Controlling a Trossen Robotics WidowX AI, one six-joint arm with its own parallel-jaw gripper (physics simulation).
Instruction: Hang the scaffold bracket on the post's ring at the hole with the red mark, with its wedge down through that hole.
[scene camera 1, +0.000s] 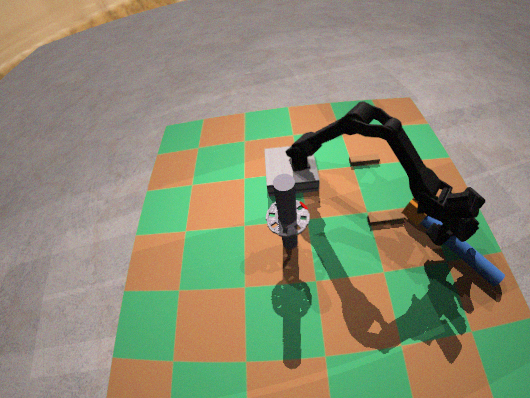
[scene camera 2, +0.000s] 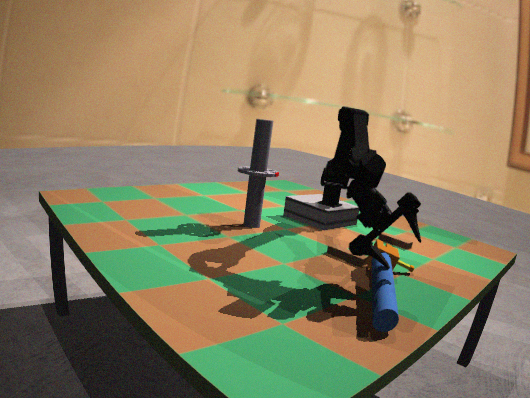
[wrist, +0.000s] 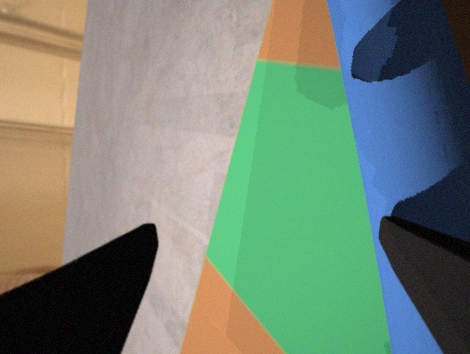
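The scaffold bracket lies at the mat's right side in scene camera 1: a blue tube (scene camera 1: 475, 260) (scene camera 2: 385, 296) (wrist: 400, 135) with an orange head (scene camera 1: 414, 211) (scene camera 2: 387, 250) and a yellow wedge (scene camera 2: 406, 267) sticking out sideways. My gripper (scene camera 2: 403, 253) (wrist: 267, 230) is wide open and empty above the bracket's head end. In the wrist view the tube runs behind the right finger, not between the fingers. The grey post (scene camera 1: 285, 192) (scene camera 2: 255, 205) stands upright with its holed ring (scene camera 1: 299, 226) (scene camera 2: 243, 171) partway up. The red mark (scene camera 1: 304, 205) (scene camera 2: 277, 174) is on the ring's rim, toward the arm's base.
The arm's grey base block (scene camera 1: 277, 162) (scene camera 2: 300, 206) stands close to the post. Two low brown bars (scene camera 1: 365, 161) (scene camera 1: 386, 219) lie on the checkered table (scene camera 1: 210, 320) (scene camera 2: 165, 320), one of them beside the bracket's orange head. The table's right edge runs near the tube.
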